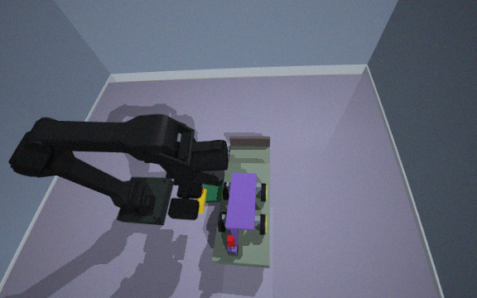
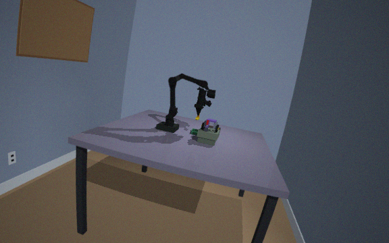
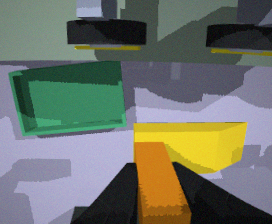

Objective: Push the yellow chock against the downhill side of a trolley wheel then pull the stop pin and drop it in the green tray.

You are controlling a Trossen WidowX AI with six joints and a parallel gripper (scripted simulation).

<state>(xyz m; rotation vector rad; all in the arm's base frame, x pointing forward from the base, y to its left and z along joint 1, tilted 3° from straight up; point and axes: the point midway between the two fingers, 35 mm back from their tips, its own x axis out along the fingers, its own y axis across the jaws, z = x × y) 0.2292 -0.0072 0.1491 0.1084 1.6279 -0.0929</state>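
My gripper tip is 80 mm short of the red-headed stop pin, 140 mm to the left of it and 40 mm above it. From my gripper tip the other things lie so: purple trolley 110 mm ahead, 40 mm to the right, 50 mm below; then green tray 10 mm ahead, 70 mm to the left, 180 mm below; then pale green ramp 110 mm ahead, 30 mm to the right, 120 mm below.
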